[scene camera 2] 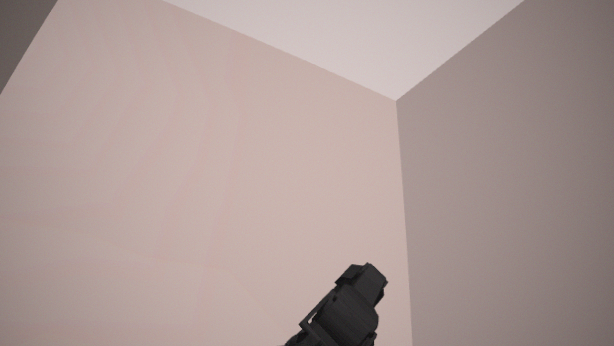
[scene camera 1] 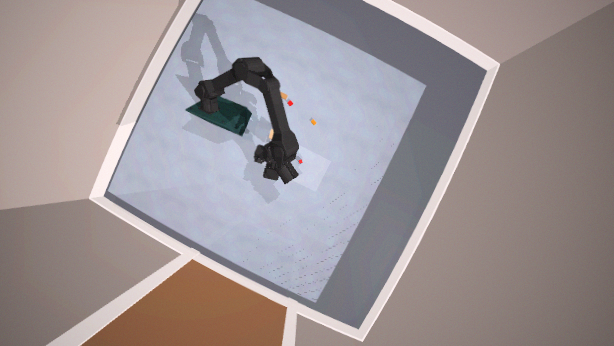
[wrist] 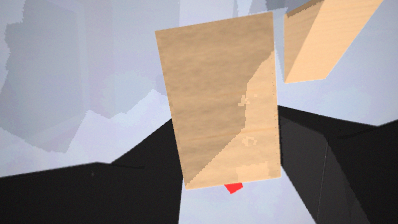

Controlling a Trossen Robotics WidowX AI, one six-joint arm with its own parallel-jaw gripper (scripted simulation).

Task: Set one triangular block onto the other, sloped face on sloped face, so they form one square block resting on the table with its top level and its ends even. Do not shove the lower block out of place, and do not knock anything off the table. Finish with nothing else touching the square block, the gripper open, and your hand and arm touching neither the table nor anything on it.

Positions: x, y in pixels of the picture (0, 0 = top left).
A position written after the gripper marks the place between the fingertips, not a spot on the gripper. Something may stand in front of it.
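Labels:
The gripper (wrist: 219, 117): holding wooden triangular block (wrist: 220, 79).

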